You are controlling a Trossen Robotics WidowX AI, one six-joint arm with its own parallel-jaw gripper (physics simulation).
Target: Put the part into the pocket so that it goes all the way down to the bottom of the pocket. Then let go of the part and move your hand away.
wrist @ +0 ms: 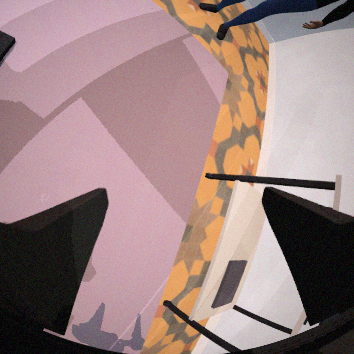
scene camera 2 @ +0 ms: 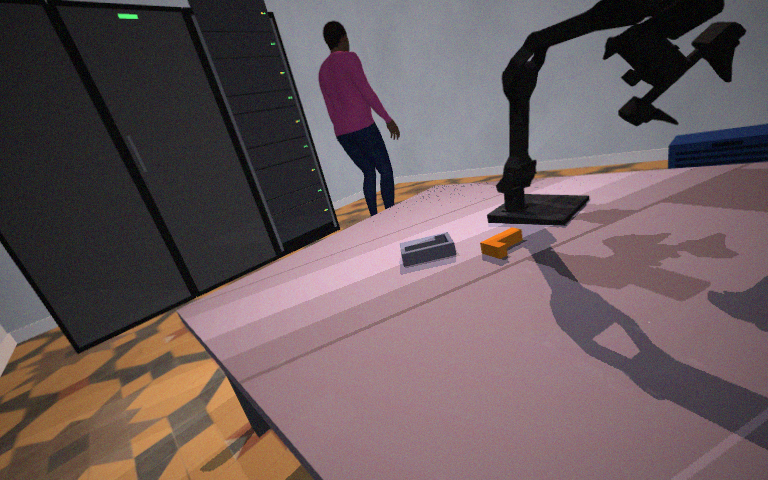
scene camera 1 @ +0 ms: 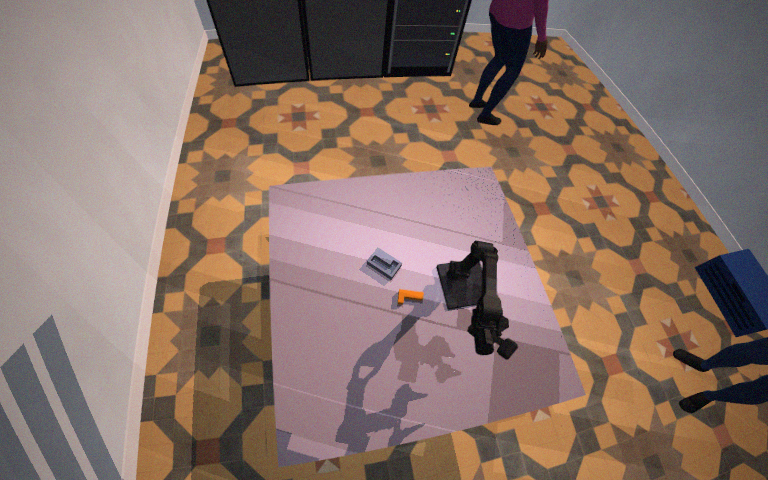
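Where they show: gripper, fingertip midpoint: (wrist: 186,195) (scene camera 2: 701,103) (scene camera 1: 498,348); arm's base, link origin: (scene camera 2: 514,208) (scene camera 1: 453,273).
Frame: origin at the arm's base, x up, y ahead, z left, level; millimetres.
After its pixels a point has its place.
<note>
The part is an orange L-shaped block (scene camera 1: 411,294) {y 235, x 6, z 29 mm} (scene camera 2: 498,242) {y 279, x 7, z 33 mm} lying flat on the pink table (scene camera 1: 322,350) {y 676, x -23, z 124 mm} (scene camera 2: 368,396) {y 752, x -24, z -16 mm} (wrist: 45,165) {y 73, x -24, z 315 mm}. The pocket is a recess in a small grey block (scene camera 1: 382,271) {y 318, x 8, z -118 mm} (scene camera 2: 428,256) {y 330, x -10, z -135 mm}, which stands apart from the part; the recess faces up and looks empty. In scene camera 2's view the part lies between the grey block and the arm's base. My gripper (scene camera 1: 496,346) {y 73, x 214, z 387 mm} (scene camera 2: 702,101) {y 73, x 214, z 387 mm} (wrist: 186,195) {y 73, x 214, z 387 mm} is wide open and empty, high above the table and well away from both. The part and the pocket do not show in the wrist view.
The arm stands on a black base plate (scene camera 1: 460,294) {y 15, x -7, z 103 mm} (scene camera 2: 543,213) {y 44, x -6, z 88 mm} close to the part. Dark cabinets (scene camera 1: 266,42) (scene camera 2: 141,141), a person in a magenta top (scene camera 1: 512,14) (scene camera 2: 345,93) and a blue box (scene camera 1: 736,291) (scene camera 2: 719,145) stand beyond the table.
</note>
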